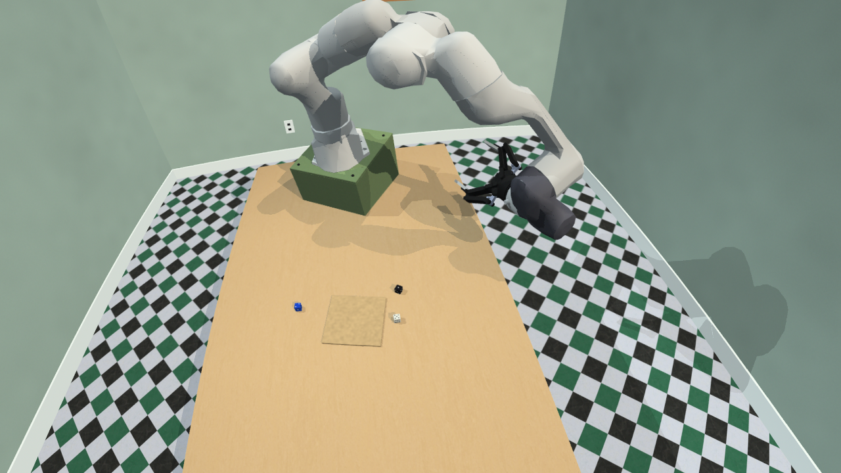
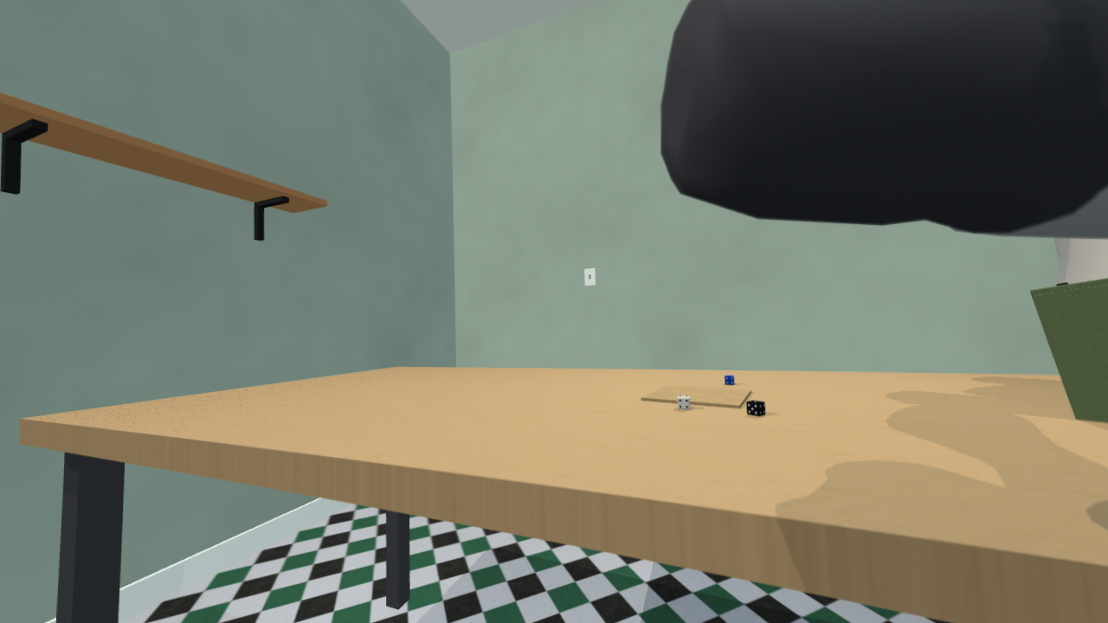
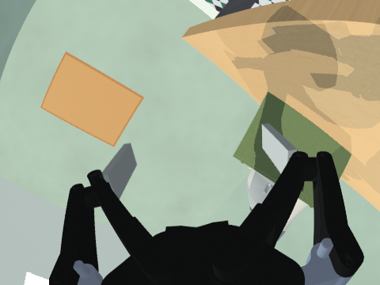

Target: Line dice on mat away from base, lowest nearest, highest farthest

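The blue die lies 52 cm to the right of my hand, 34 cm ahead of it and 15 cm below it. Also, from my hand: black die (32 cm ahead, 26 cm to the right, 15 cm below); then tan mat (39 cm ahead, 37 cm to the right, 16 cm below); then white die (40 cm ahead, 27 cm to the right, 15 cm below).
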